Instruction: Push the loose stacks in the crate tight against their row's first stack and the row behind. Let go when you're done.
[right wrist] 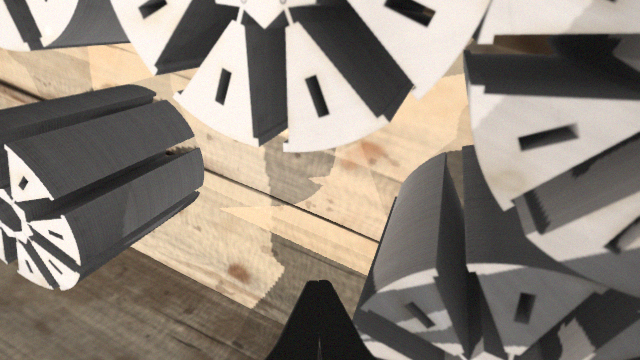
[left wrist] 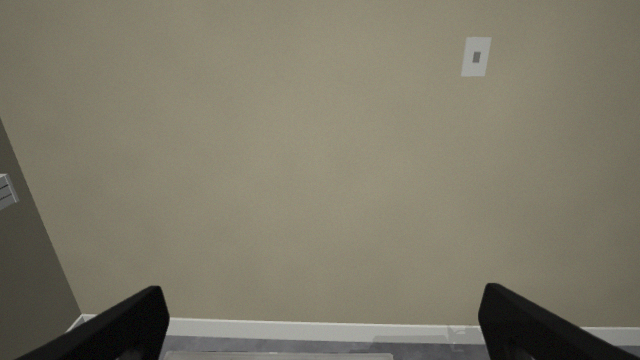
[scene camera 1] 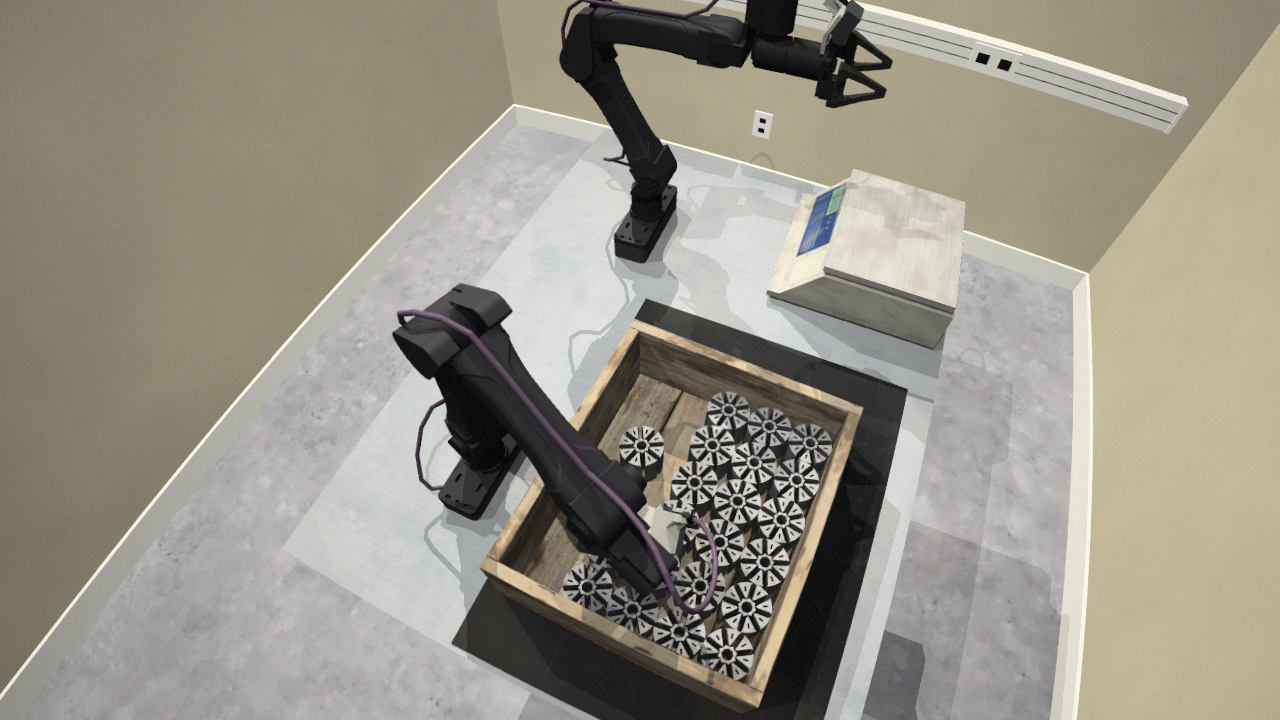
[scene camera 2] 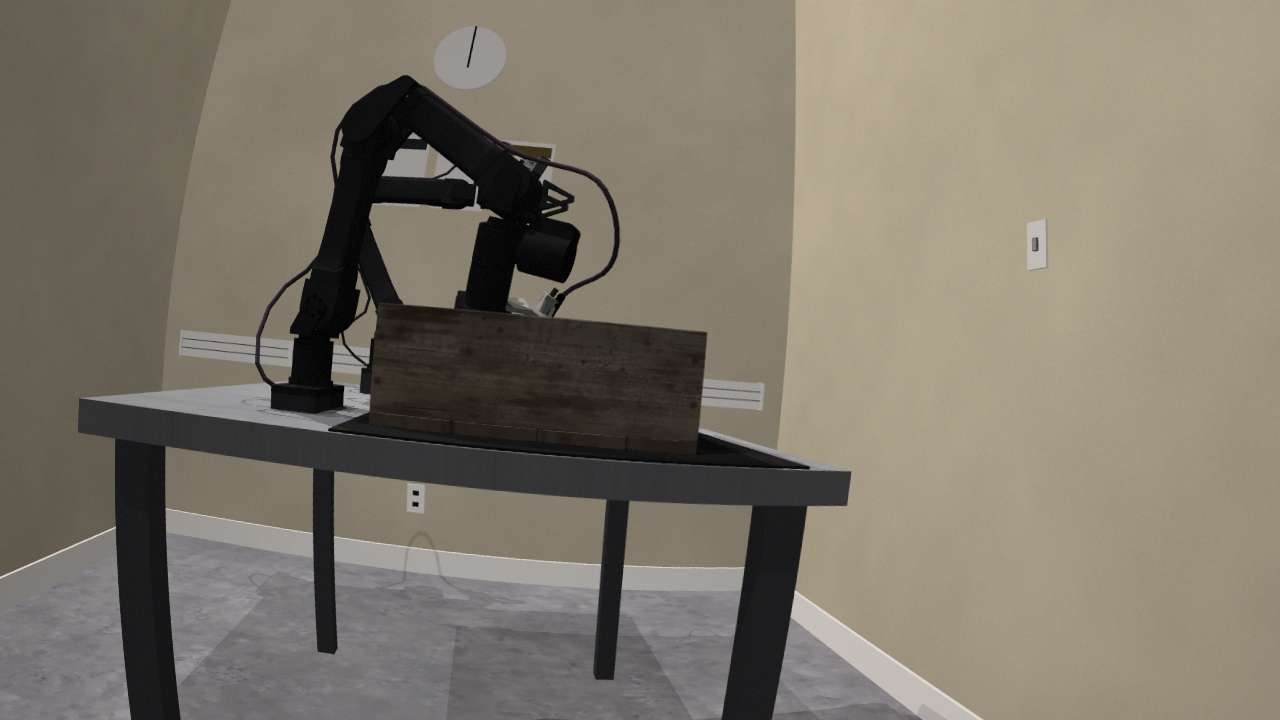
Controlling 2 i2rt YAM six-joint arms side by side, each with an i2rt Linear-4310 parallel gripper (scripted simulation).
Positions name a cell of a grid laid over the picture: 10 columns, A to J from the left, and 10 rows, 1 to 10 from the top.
Labels:
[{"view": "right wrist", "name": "my right gripper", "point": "E9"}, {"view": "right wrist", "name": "wooden crate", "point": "D8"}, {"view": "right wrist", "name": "stack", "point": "B4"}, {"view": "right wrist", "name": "stack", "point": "G9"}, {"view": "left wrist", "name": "my left gripper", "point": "F9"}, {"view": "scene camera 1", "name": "my left gripper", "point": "G2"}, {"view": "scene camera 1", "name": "my right gripper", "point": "E8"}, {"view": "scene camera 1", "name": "wooden crate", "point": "F6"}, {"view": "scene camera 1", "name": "scale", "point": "H4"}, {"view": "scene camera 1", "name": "stack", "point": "E9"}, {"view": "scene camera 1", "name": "stack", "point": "F7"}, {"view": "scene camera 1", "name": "stack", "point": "F7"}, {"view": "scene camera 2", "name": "my left gripper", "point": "E3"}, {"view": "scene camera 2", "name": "wooden crate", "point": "E6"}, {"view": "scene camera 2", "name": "black mat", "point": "F7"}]

